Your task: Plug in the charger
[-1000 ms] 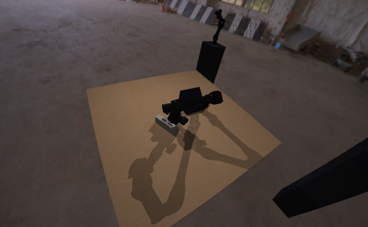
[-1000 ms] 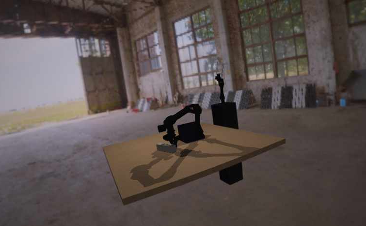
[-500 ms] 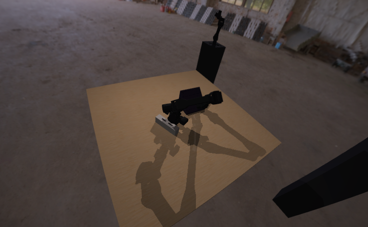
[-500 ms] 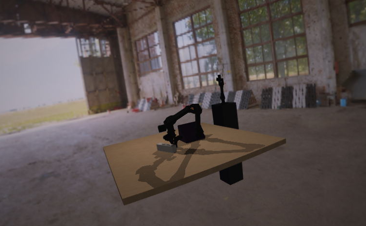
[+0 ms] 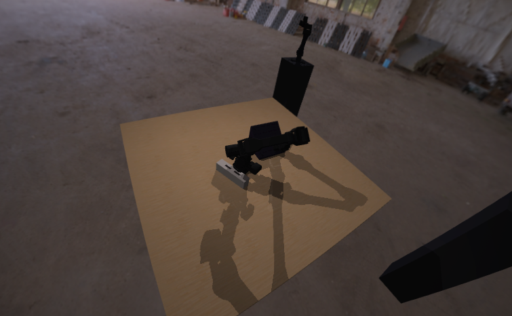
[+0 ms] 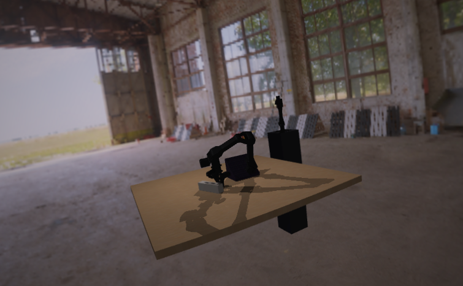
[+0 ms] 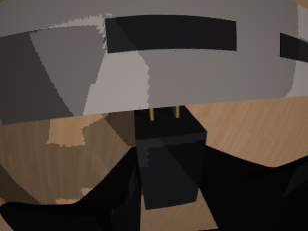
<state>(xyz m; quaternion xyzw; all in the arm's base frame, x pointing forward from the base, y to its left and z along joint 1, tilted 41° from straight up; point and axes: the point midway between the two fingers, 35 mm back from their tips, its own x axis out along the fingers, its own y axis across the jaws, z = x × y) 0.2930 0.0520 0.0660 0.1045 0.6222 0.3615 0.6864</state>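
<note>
The two-prong charger is 2 cm ahead of my gripper tip, 1 cm to the left of it and 1 cm above it.
</note>
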